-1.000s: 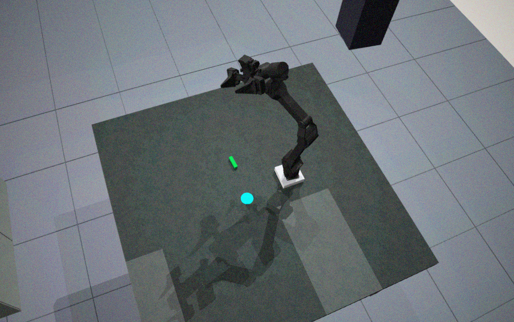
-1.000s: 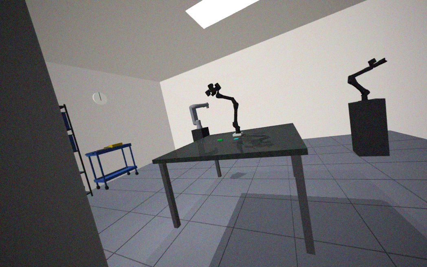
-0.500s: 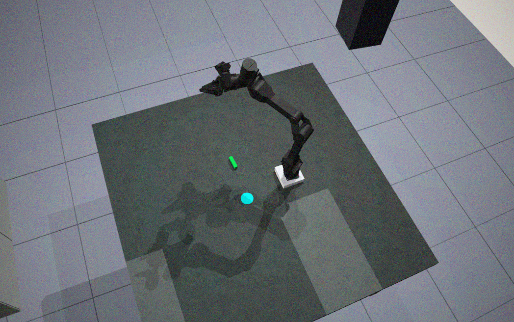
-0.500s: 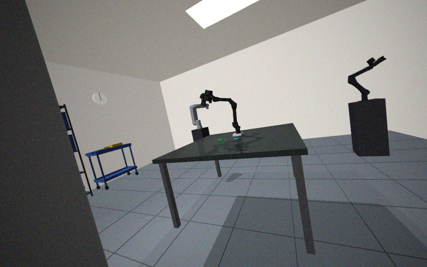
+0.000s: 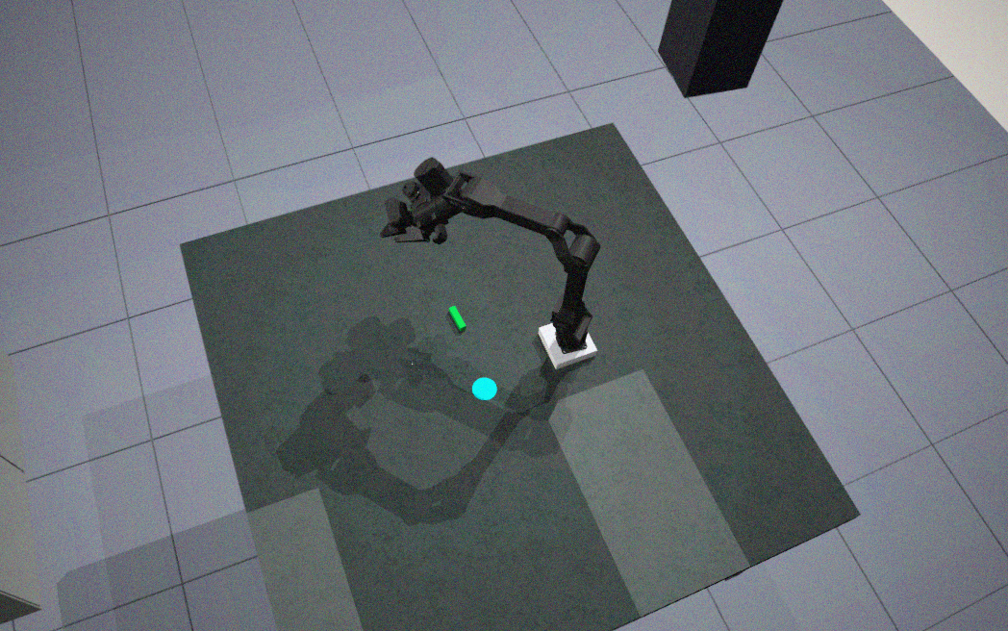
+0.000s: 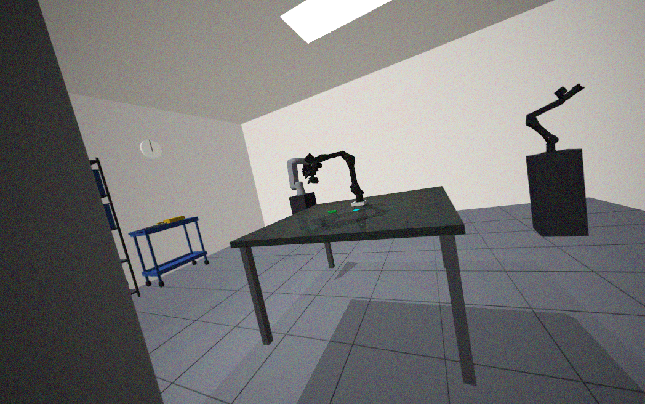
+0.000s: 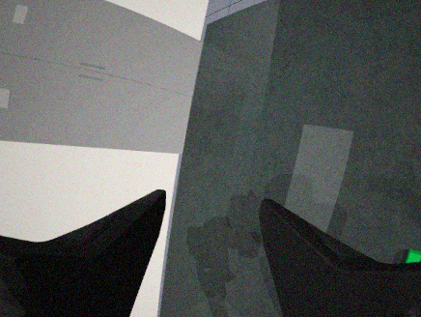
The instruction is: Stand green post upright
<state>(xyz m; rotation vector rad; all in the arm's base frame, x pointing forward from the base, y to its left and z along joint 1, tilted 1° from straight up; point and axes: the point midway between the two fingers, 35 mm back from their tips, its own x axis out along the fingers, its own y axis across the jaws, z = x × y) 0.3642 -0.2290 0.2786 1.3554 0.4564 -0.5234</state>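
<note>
Now: gripper tip 28 cm above the green post, 14 cm past it and 9 cm to the right of it. Round my gripper tip: cyan circle 29 cm to the left, 29 cm below, 15 cm behind.
</note>
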